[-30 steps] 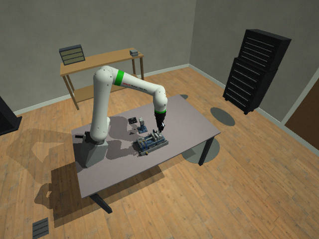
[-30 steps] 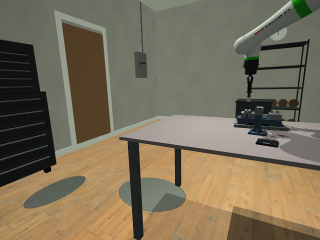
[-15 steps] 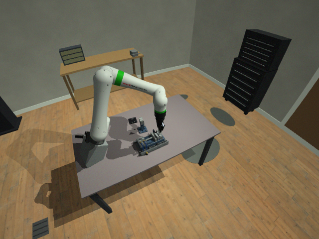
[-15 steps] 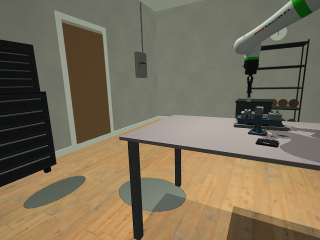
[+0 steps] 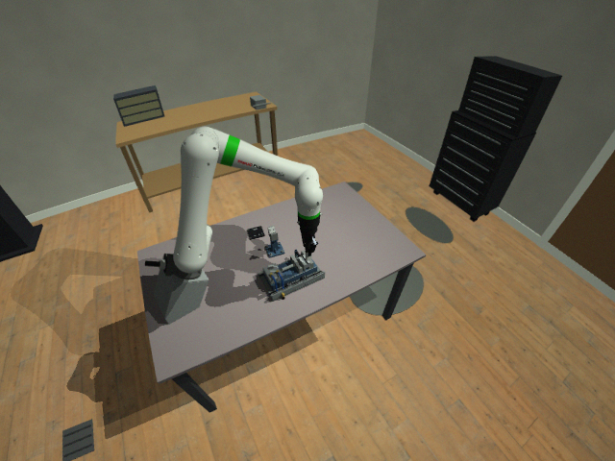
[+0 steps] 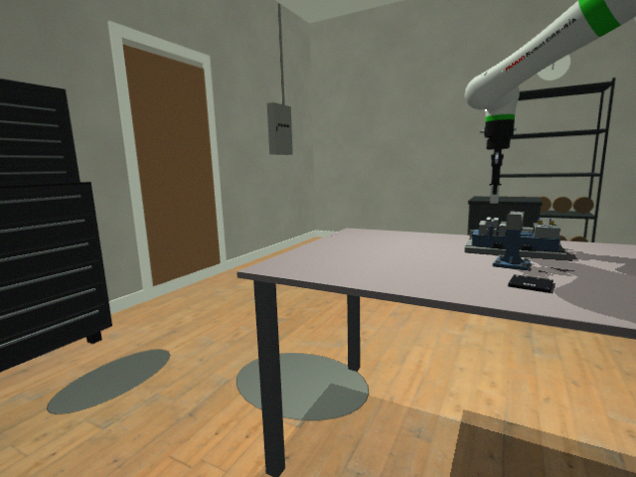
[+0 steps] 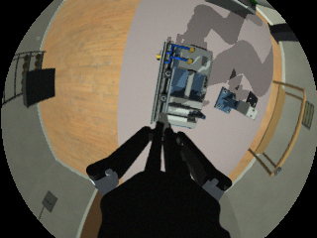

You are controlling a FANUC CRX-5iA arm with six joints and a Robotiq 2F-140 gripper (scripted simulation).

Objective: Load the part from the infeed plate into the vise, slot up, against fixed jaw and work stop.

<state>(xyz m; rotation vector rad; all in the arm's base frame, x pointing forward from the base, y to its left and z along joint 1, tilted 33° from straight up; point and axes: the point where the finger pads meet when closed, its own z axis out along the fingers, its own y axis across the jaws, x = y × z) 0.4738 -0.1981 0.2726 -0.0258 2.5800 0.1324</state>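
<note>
Right now the part is 90 mm below my hand and 50 mm to the left of it. The rest, counted from my hand: air cylinder: 170 mm behind, 120 mm below, 60 mm to the left; then vise: 150 mm below, 70 mm behind, 60 mm to the left; then black infeed plate: 450 mm to the left, 190 mm below, 130 mm behind.
</note>
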